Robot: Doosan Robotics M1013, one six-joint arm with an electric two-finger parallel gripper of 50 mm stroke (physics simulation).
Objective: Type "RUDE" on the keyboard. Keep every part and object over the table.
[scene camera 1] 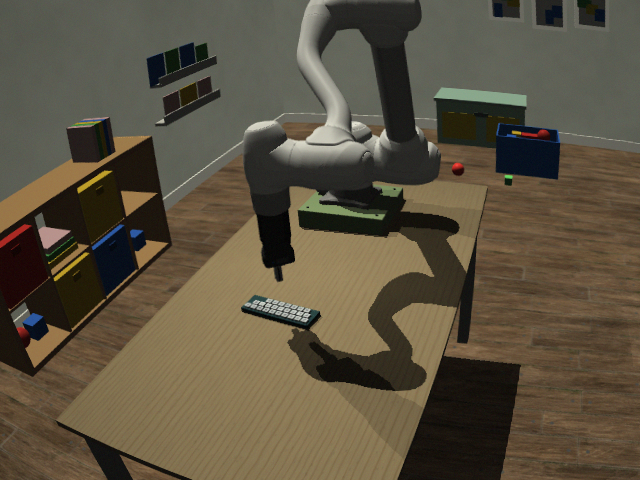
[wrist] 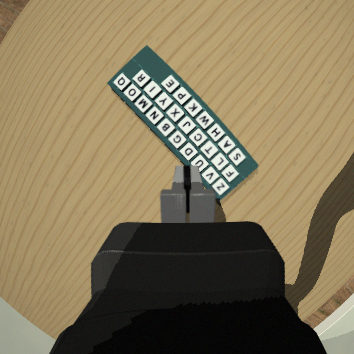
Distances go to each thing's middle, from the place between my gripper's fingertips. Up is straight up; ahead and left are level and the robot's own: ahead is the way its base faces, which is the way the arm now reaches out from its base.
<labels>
The keyboard (scene camera 1: 276, 310) is 3 cm behind my hand, 3 cm to the right of it and 12 cm below it.
</labels>
